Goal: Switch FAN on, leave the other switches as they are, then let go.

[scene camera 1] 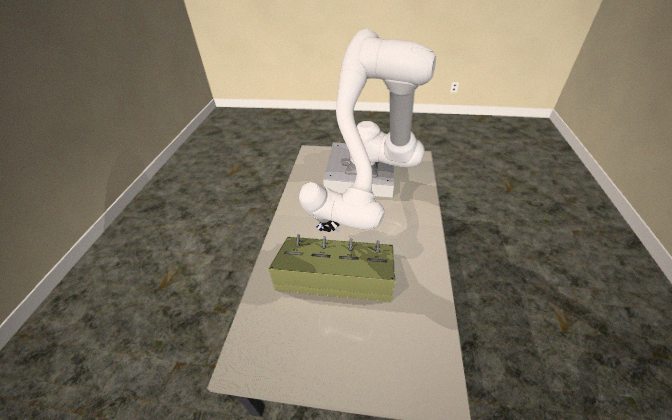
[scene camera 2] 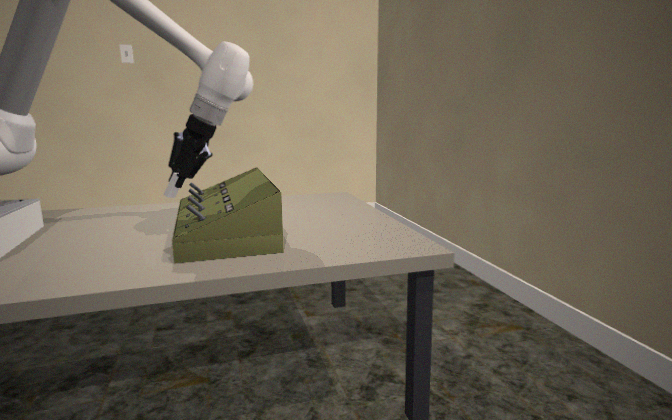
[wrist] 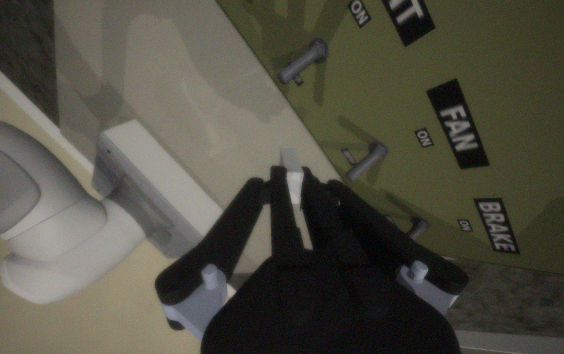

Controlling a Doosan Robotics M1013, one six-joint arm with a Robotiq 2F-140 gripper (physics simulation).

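Note:
The green sloped switch box (scene camera 1: 334,282) (scene camera 2: 250,220) (wrist: 520,115) stands on the table. The FAN lever (scene camera 1: 324,243) (scene camera 2: 196,203) (wrist: 367,161) leans toward the box's low edge, away from its ON mark. The VENT lever (scene camera 1: 351,244) (wrist: 302,62) and the BRAKE lever (scene camera 1: 298,240) (wrist: 419,228) beside it also lean toward the low edge; BRAKE's is partly hidden by the gripper in the wrist view. A fourth lever (scene camera 1: 378,246) stands beyond VENT. My gripper (scene camera 1: 328,227) (scene camera 2: 173,185) (wrist: 286,159) is shut and empty, apart from the levers, above and base-side of the low edge near FAN.
The pale table (scene camera 1: 390,350) (scene camera 2: 350,230) carries the box and the arm's light base block (scene camera 1: 340,184) (scene camera 2: 22,220) (wrist: 165,185) behind it. The black FAN label (wrist: 457,124) and its small ON label (wrist: 423,137) lie upslope of the lever.

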